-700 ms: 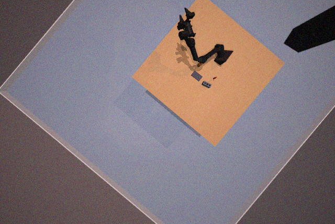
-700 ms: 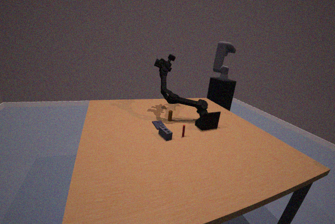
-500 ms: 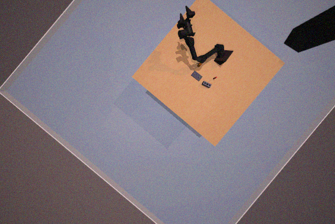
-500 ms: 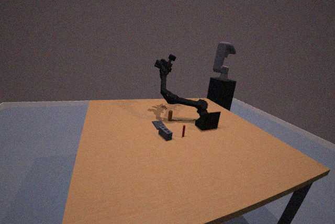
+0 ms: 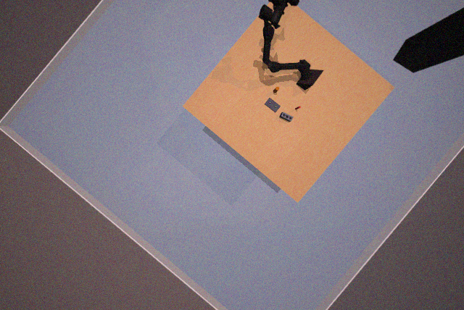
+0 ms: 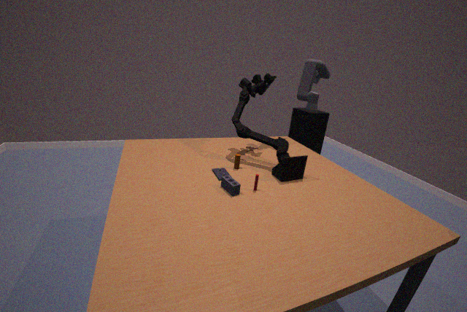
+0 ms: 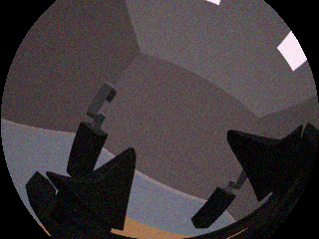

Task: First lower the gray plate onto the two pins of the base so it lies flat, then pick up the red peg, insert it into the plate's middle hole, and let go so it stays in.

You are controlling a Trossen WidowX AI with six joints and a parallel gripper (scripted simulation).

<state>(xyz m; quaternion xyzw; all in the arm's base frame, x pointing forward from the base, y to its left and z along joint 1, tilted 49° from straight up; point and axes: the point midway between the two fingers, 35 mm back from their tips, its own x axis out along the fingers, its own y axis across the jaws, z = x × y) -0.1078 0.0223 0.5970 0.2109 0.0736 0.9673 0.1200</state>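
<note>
My gripper tip is now 53 cm short of the gray plate, 49 cm to the right of it and 44 cm above it. The rest, counted from my gripper tip: base: 50 cm ahead, 34 cm to the left, 47 cm below; red peg: 42 cm ahead, 52 cm to the left, 44 cm below.
</note>
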